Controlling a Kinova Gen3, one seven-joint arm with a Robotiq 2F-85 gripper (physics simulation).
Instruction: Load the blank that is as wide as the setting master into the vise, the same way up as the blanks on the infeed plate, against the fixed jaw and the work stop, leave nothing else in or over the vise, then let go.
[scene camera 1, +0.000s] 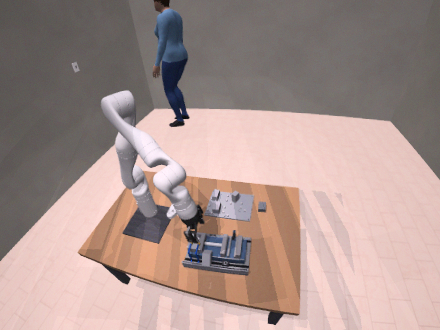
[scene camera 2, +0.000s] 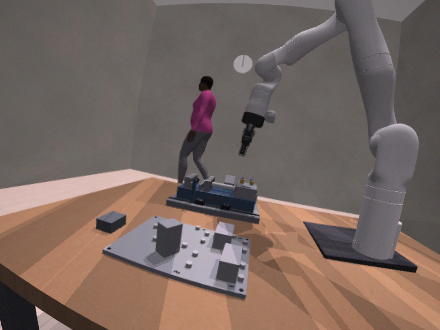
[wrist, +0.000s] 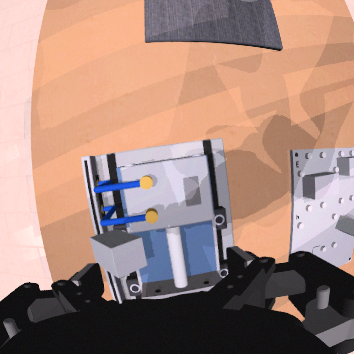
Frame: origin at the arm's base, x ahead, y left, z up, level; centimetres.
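Seen in the pictures: gripper, fingertip midpoint: (scene camera 1: 199, 232) (scene camera 2: 241, 155) (wrist: 163, 270); arm's base, link origin: (scene camera 1: 150, 211) (scene camera 2: 369, 250).
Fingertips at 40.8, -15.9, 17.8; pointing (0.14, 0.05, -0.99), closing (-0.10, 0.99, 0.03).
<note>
Pixels of each thing's top centre, then the offset from my fingertips to it, as dx, dy, dz. "spot": a spot on its surface instead.
- vise, top centre: (wrist: 176, 277) (scene camera 2: 219, 179) (scene camera 1: 216, 243) +5.9, +1.7, -9.2
- block with two yellow knobs, surface spot: (wrist: 145, 182) spot: -5.1, -1.1, -8.1
- grey blank, top centre: (wrist: 111, 263) (scene camera 2: 230, 175) (scene camera 1: 206, 254) +3.4, -5.1, -8.2
- infeed plate, top centre: (wrist: 330, 215) (scene camera 2: 187, 245) (scene camera 1: 230, 204) +3.6, +32.3, -18.3
- dark setting master, top centre: (scene camera 2: 111, 216) (scene camera 1: 262, 205) +21.8, +34.1, -16.6
- black work stop post, surface spot: (scene camera 2: 195, 190) spot: +11.2, +10.2, -12.8
My gripper (scene camera 1: 192, 233) (scene camera 2: 243, 152) (wrist: 163, 270) is open and empty. It hangs above the left end of the vise (scene camera 1: 219, 265) (scene camera 2: 212, 209) (wrist: 200, 246), over the block with two yellow knobs (wrist: 145, 182). A grey blank (scene camera 1: 206, 257) (scene camera 2: 229, 179) (wrist: 117, 253) stands on the vise's outer side rail beside that block, not between the jaws. The two jaws (scene camera 1: 224, 245) (scene camera 1: 238, 246) stand apart; I see nothing between them. The infeed plate (scene camera 1: 243, 213) (scene camera 2: 130, 242) (wrist: 298, 197) holds three upright grey blanks (scene camera 1: 235, 196) (scene camera 2: 168, 237) (scene camera 2: 228, 266). The dark setting master (scene camera 1: 262, 206) (scene camera 2: 110, 221) lies beside the plate.
The black work stop post (scene camera 1: 234, 233) (scene camera 2: 195, 190) rises at the vise's far side. The arm stands on a dark mat (scene camera 1: 146, 226) (scene camera 2: 336, 242) (wrist: 211, 24). A person (scene camera 1: 169, 59) (scene camera 2: 200, 131) walks on the floor beyond the table.
</note>
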